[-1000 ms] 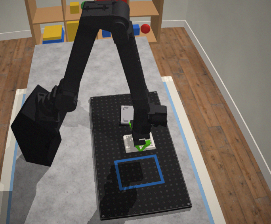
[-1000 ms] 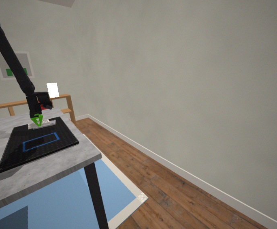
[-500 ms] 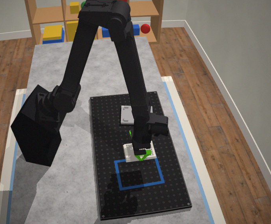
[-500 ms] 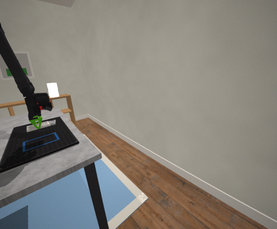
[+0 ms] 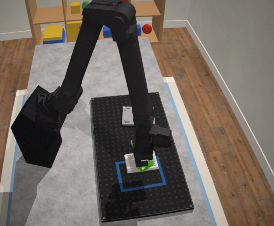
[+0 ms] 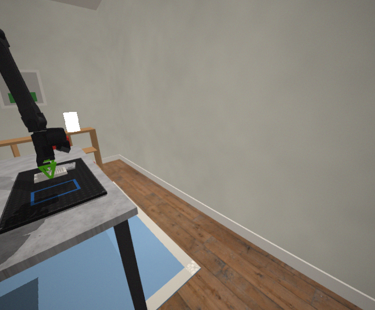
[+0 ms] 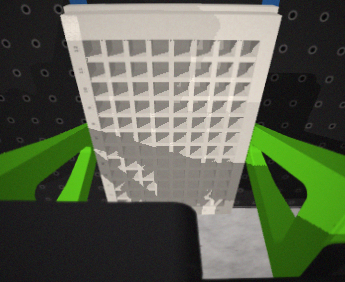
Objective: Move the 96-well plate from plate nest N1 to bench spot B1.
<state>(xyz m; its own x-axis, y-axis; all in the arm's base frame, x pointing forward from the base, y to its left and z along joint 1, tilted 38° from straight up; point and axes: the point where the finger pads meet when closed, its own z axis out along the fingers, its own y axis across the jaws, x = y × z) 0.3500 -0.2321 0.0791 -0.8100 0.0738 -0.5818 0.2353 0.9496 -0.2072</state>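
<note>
The white 96-well plate lies right at my hand. Round my hand: grey plate nest: 14 cm ahead, 30 cm to the left, 8 cm below.
</note>
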